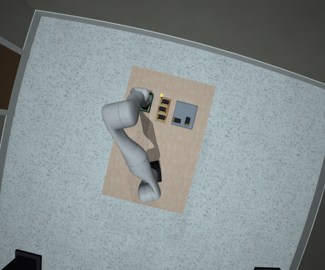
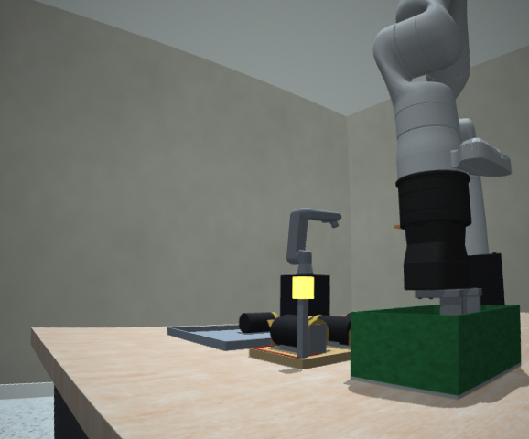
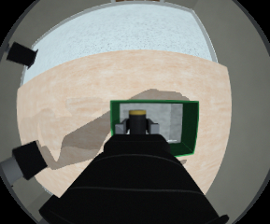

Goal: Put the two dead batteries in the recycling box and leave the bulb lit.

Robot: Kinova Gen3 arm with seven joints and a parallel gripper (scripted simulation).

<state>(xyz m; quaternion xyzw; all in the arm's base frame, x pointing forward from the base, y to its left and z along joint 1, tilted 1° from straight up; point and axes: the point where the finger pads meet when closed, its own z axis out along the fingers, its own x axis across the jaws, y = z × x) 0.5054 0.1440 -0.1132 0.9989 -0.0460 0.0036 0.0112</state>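
The green recycling box is 30 mm ahead of my hand, 10 mm to the right of it and 10 mm below it. From my hand the other things lie so: grey tray (340 mm to the right, 30 mm below, 20 mm behind).
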